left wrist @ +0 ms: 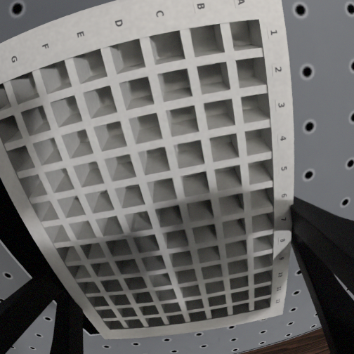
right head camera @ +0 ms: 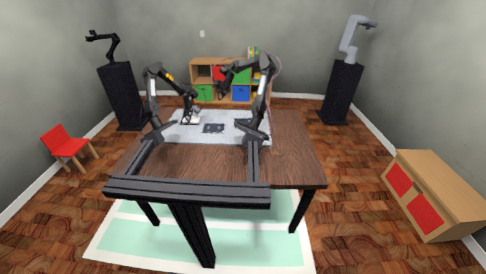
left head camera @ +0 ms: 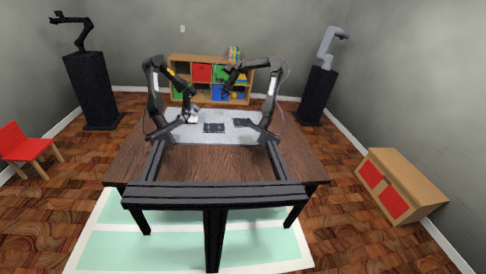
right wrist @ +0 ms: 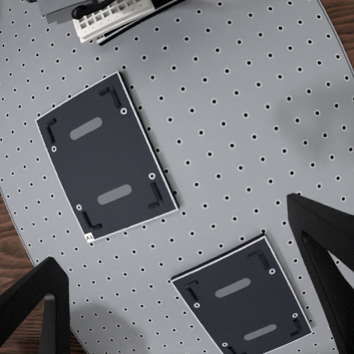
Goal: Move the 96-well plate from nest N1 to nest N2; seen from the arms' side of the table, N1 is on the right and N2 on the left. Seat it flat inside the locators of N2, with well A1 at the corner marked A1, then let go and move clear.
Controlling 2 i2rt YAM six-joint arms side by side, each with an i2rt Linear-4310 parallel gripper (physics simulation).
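Places are measured from the left arm's base along level axes (x ahead, y left, z up), in centimetres.
Where they show: left gripper, between the fingertips: (right head camera: pixel 189 119) (left head camera: pixel 186 118); right gripper, between the fingertips: (right head camera: pixel 220 98) (left head camera: pixel 222 97); left arm's base, origin of its link: (right head camera: pixel 159 128) (left head camera: pixel 163 127); right arm's base, origin of its link: (right head camera: pixel 251 129).
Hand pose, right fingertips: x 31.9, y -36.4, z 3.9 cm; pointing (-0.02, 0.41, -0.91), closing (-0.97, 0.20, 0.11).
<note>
Each offset is from my right fingertips to the centre of the thing. Level surfaces: height alone.
The white 96-well plate @(dx +0.2, dy +23.9, dz -17.4 cm) (left head camera: pixel 192 119) (right head camera: pixel 195 119) (left wrist: pixel 170 197) (right wrist: pixel 117 17) is at the picture's left over a dark nest (left wrist: pixel 15 230) (right wrist: pixel 165 5). My left gripper (left head camera: pixel 185 116) (right head camera: pixel 187 118) (left wrist: pixel 169 242) is shut on it. In the left wrist view A1 is at the plate's upper right; nest shows past its H side and pegboard past its A side, so they look offset. Seating height is unclear. A middle nest @(dx -9.7, dy +5.9, dz -19.8 cm) (left head camera: pixel 214 128) (right head camera: pixel 213 128) (right wrist: pixel 95 160) and a right nest @(dx -3.0, dy -17.8, dz -19.8 cm) (left head camera: pixel 239 121) (right head camera: pixel 242 121) (right wrist: pixel 245 310) are empty. My right gripper (left head camera: pixel 226 92) (right head camera: pixel 221 93) (right wrist: pixel 166 242) is open and empty, raised above the board.
The nests stand on a grey pegboard @(dz -20.6 cm) (left head camera: pixel 190 136) (right head camera: pixel 187 137) (right wrist: pixel 225 165) on the wooden table @(dz -21.9 cm) (left head camera: pixel 210 162) (right head camera: pixel 210 162). The middle nest has an A1 tag (right wrist: pixel 89 237). A cube shelf (left head camera: pixel 197 57) (right head camera: pixel 205 60) stands behind the table.
</note>
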